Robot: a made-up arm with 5 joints. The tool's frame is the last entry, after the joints.
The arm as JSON. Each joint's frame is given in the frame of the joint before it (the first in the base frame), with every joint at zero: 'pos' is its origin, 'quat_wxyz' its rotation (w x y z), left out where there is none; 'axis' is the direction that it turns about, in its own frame. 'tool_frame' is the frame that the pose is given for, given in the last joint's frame.
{
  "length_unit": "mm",
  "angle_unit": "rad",
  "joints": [
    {
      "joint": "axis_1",
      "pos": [
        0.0,
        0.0,
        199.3
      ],
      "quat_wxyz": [
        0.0,
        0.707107,
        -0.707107,
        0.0
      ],
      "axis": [
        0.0,
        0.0,
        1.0
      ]
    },
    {
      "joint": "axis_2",
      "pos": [
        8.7,
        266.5,
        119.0
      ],
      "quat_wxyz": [
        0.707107,
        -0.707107,
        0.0,
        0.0
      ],
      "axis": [
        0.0,
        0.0,
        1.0
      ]
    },
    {
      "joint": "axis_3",
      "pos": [
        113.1,
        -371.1,
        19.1
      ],
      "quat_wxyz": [
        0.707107,
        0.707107,
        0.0,
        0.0
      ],
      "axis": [
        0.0,
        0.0,
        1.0
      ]
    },
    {
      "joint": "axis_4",
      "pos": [
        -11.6,
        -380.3,
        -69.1
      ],
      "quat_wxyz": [
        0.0,
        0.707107,
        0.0,
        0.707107
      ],
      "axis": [
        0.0,
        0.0,
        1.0
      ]
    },
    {
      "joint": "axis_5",
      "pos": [
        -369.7,
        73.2,
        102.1
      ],
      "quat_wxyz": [
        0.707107,
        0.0,
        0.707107,
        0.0
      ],
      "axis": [
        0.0,
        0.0,
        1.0
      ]
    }
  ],
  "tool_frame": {
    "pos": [
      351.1,
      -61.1,
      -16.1
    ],
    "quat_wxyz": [
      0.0,
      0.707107,
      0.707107,
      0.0
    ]
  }
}
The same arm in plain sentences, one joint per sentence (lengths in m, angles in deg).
The arm has five revolute joints in a row. What follows holds with every joint at zero, and every direction is one of the base frame's.
Joint 1 sits 0.1993 m along +z from the base frame's origin and turns about -z.
Joint 2 sits 0.2665 m along -x and 0.0087 m along -y and 0.119 m along -z from joint 1 and turns about -x.
Joint 3 sits 0.0191 m along -x and 0.1131 m along -y and 0.3711 m along -z from joint 2 and turns about -z.
Joint 4 sits 0.3803 m along +x and 0.0116 m along +y and 0.0691 m along +z from joint 3 and turns about -y.
Joint 5 sits 0.0732 m along +x and 0.1021 m along -y and 0.3697 m along +z from joint 4 and turns about -z.
The tool frame, which is the frame that the pose is given for, sits 0.0611 m along -x and 0.3511 m along +y and 0.0161 m along +z from joint 5; its axes are parallel to the base frame's.

